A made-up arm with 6 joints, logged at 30 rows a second.
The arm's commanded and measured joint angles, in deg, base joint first. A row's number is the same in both.
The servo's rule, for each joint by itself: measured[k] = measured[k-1] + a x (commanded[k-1-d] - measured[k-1]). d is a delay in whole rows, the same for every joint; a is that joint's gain. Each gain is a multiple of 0.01, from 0.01 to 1. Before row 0 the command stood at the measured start. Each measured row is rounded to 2 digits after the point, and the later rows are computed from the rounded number. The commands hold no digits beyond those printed.
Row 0, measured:
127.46 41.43 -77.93 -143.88 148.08 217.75
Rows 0 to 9, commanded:
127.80 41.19 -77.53 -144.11 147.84 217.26
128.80 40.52 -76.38 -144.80 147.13 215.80
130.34 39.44 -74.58 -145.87 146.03 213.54
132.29 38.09 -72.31 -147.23 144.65 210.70
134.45 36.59 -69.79 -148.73 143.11 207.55
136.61 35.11 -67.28 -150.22 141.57 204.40
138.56 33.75 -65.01 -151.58 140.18 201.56
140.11 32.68 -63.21 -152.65 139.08 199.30
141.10 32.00 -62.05 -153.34 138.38 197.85
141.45 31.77 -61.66 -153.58 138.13 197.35
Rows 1 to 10, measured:
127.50 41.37 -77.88 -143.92 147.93 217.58
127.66 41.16 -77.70 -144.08 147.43 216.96
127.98 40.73 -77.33 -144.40 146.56 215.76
128.50 40.07 -76.73 -144.91 145.38 213.99
129.21 39.20 -75.90 -145.60 143.97 211.74
130.10 38.18 -74.87 -146.43 142.48 209.17
131.12 37.07 -73.69 -147.36 141.05 206.51
132.20 35.97 -72.43 -148.31 139.83 203.99
133.27 34.98 -71.18 -149.22 138.93 201.84
134.25 34.18 -70.04 -150.00 138.43 200.27
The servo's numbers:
d 0
a 0.12 0.25 0.12 0.18 0.62 0.35

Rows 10 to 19, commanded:
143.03 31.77 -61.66 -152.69 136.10 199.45
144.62 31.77 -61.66 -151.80 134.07 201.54
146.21 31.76 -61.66 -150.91 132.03 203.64
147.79 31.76 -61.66 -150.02 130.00 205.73
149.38 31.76 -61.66 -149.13 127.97 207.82
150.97 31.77 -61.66 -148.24 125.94 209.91
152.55 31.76 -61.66 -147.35 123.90 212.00
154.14 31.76 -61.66 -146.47 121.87 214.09
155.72 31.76 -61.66 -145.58 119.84 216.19
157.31 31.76 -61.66 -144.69 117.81 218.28
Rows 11 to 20, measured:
135.30 33.58 -69.03 -150.48 136.99 199.98
136.42 33.13 -68.15 -150.72 135.18 200.53
137.59 32.79 -67.37 -150.75 133.23 201.62
138.81 32.53 -66.68 -150.62 131.23 203.06
140.08 32.34 -66.08 -150.35 129.21 204.73
141.39 32.20 -65.55 -149.97 127.18 206.54
142.73 32.09 -65.08 -149.50 125.15 208.45
144.10 32.01 -64.67 -148.95 123.12 210.42
145.49 31.95 -64.31 -148.34 121.09 212.44
146.91 31.90 -63.99 -147.68 119.06 214.48

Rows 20 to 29, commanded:
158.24 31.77 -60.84 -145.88 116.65 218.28
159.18 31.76 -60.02 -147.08 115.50 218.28
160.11 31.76 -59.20 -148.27 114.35 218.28
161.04 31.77 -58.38 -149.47 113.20 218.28
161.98 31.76 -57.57 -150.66 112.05 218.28
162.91 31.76 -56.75 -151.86 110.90 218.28
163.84 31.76 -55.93 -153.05 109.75 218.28
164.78 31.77 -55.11 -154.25 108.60 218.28
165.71 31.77 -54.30 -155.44 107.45 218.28
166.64 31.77 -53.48 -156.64 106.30 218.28
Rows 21 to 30, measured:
148.27 31.87 -63.61 -147.36 117.57 215.81
149.58 31.84 -63.18 -147.31 116.29 216.67
150.84 31.82 -62.70 -147.48 115.09 217.23
152.06 31.81 -62.18 -147.84 113.92 217.60
153.25 31.80 -61.63 -148.35 112.76 217.84
154.41 31.79 -61.04 -148.98 111.61 217.99
155.54 31.78 -60.43 -149.71 110.46 218.09
156.65 31.78 -59.79 -150.53 109.31 218.16
157.74 31.78 -59.13 -151.41 108.16 218.20
158.81 31.78 -58.45 -152.35 107.01 218.23

